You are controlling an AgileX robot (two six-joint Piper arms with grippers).
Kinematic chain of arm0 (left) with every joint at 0, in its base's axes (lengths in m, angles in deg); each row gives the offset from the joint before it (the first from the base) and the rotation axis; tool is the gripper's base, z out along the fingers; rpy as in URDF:
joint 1: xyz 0 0 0.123 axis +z
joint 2: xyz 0 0 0 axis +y
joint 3: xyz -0.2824 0 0.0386 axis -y
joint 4: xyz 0.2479 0 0.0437 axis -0.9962 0 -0.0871
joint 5: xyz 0 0 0 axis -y
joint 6: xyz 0.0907 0 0.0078 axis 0.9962 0 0.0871
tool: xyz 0 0 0 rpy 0 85 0
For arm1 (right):
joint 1: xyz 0 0 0.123 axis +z
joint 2: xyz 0 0 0 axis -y
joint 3: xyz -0.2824 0 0.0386 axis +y
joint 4: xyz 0.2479 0 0.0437 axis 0.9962 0 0.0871
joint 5: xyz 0 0 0 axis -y
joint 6: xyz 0.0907 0 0.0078 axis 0.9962 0 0.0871
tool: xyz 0 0 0 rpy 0 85 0
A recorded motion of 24 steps. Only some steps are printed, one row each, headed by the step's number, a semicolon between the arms.
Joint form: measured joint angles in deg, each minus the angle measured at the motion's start. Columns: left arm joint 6, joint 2, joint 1, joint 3, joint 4, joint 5; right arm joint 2, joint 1, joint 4, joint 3, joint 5, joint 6.
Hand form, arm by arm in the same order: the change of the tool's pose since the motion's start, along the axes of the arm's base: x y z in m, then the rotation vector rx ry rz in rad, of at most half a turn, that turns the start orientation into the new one. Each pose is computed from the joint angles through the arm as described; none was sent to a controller.
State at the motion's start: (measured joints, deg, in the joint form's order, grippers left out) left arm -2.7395 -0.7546 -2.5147 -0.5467 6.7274 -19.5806; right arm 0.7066 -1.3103 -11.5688 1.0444 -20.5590 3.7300
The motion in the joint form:
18: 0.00 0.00 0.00 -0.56 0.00 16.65; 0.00 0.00 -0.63 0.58 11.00 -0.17
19: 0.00 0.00 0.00 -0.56 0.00 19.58; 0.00 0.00 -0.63 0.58 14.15 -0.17
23: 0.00 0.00 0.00 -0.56 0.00 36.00; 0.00 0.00 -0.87 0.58 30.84 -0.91
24: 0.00 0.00 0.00 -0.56 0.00 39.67; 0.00 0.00 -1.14 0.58 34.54 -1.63
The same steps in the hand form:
18: 0.0034 0.0029 0.0227 -0.0152 -0.2784 0.0339; 0.0036 0.0031 0.0134 -0.0209 -0.1772 0.0391
19: 0.0032 0.0034 0.0273 -0.0179 -0.3291 0.0399; 0.0040 0.0042 0.0183 -0.0230 -0.2309 0.0503
23: -0.0024 0.0067 0.0525 -0.0333 -0.6134 0.0733; 0.0014 0.0099 0.0440 -0.0511 -0.5150 0.1106
24: -0.0046 0.0074 0.0579 -0.0367 -0.6769 0.0808; -0.0002 0.0113 0.0495 -0.0710 -0.5774 0.1243

